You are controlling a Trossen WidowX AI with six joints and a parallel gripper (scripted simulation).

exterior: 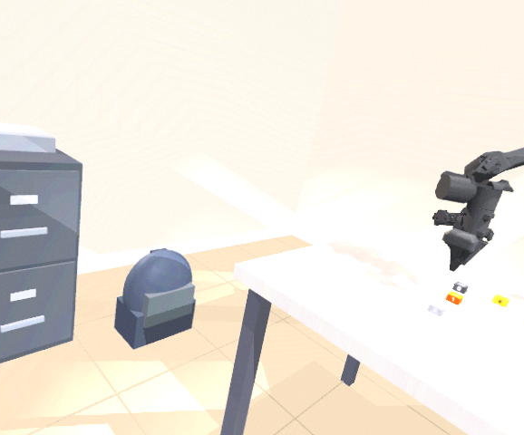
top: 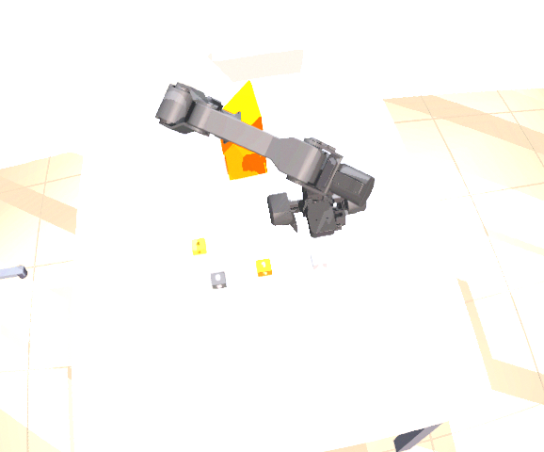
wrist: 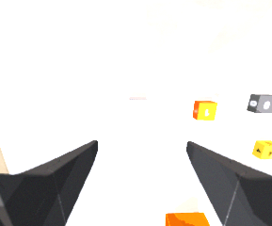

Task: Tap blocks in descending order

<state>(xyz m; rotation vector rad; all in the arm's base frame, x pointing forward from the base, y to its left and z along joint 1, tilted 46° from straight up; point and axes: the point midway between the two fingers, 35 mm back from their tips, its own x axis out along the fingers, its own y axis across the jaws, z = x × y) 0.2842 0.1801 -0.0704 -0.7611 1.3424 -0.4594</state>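
The yellow block lies 270 mm to the right of my gripper tip, 120 mm below it and 40 mm behind it. Also, from my gripper tip: orange block 120 mm to the right, 120 mm below, 20 mm ahead.
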